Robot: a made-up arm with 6 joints.
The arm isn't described. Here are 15 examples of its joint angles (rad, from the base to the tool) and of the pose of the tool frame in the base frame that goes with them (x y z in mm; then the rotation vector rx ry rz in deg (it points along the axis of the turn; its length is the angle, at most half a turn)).
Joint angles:
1: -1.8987 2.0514 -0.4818 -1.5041 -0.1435 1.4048
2: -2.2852 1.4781 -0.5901 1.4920 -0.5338 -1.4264
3: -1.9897 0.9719 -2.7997 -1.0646 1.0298 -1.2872
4: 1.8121 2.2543 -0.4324 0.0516 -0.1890 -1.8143
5: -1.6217 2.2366 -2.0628 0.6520 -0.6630 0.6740
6: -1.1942 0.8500 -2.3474 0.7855 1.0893 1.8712
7: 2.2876 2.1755 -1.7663 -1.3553 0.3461 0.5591
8: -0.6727 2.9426 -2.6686 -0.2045 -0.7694 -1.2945
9: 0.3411 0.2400 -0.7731 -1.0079 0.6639 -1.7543
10: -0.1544 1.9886 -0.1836 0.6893 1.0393 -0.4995
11: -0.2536 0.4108 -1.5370 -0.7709 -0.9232 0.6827
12: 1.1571 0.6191 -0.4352 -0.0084 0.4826 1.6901
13: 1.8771 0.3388 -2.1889 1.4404 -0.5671 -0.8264
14: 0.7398 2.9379 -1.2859 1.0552 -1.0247 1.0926
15: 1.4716 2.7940 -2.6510 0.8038 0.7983 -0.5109
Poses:
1: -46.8 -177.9 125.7 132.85 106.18 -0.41
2: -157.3 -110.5 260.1 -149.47 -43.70 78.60
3: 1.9 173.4 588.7 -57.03 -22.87 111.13
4: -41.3 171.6 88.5 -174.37 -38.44 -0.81
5: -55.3 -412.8 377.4 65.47 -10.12 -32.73
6: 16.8 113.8 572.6 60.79 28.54 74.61
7: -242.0 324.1 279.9 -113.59 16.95 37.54
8: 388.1 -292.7 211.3 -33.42 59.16 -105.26
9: -23.8 -59.2 374.1 -95.86 42.18 -124.54
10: 64.6 40.8 185.7 -23.54 -116.26 -43.47
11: -186.4 100.9 514.8 -37.17 -15.17 -12.32
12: 19.3 43.0 284.6 39.47 146.11 80.88
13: 145.6 -298.8 488.3 53.70 -1.41 140.96
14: 273.2 157.1 -23.8 79.85 93.76 26.63
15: -0.9 468.8 171.1 -106.25 101.03 78.11
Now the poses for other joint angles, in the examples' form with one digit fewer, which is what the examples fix.
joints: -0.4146 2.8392 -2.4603 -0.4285 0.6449 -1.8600
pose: 412 -206 103 124.6 -108.8 61.8
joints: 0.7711 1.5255 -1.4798 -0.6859 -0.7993 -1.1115
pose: 143 197 489 -54.8 -6.3 -33.9
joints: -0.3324 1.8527 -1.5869 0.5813 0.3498 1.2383
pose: 326 -94 339 107.4 68.4 60.7
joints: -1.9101 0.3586 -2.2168 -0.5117 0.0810 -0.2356
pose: 103 304 510 -10.5 -21.5 -150.3
